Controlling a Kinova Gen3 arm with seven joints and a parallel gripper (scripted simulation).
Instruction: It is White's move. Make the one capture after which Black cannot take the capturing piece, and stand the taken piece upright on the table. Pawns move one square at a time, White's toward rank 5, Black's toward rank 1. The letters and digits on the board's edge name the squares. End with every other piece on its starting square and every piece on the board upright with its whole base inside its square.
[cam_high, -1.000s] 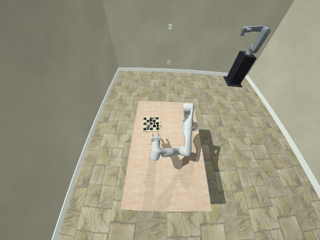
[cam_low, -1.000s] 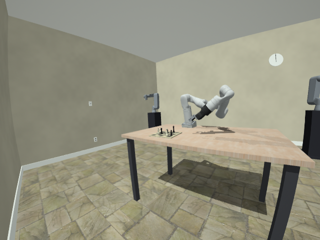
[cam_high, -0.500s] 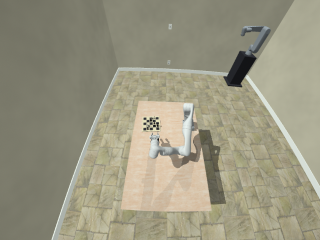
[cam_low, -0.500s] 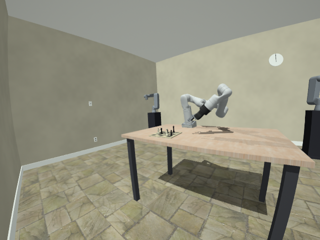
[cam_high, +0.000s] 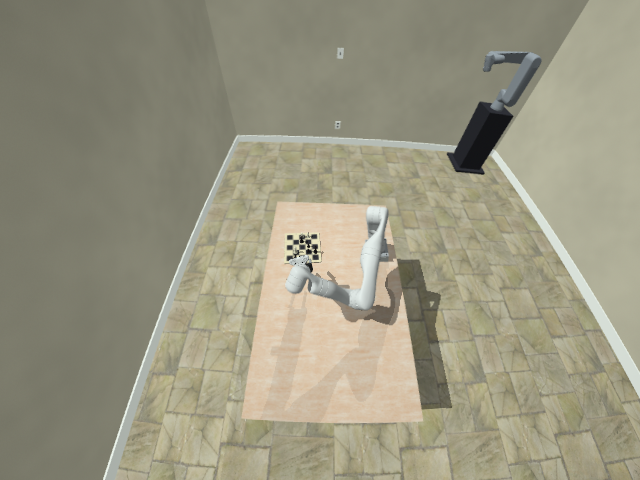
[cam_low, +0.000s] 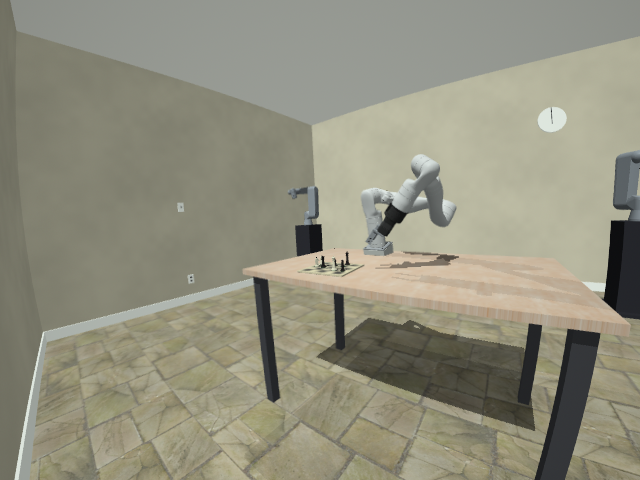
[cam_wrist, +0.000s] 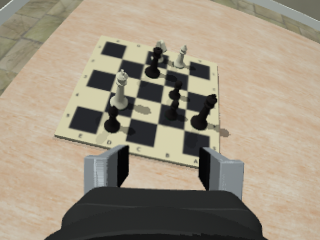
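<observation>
Right now the white chess piece is 7 cm ahead of my hand, 14 cm to the right of it and 10 cm below it. Round my hand: white piece 4 cm ahead, 26 cm to the right, 12 cm below; then chessboard 4 cm ahead, 19 cm to the right, 14 cm below.
</observation>
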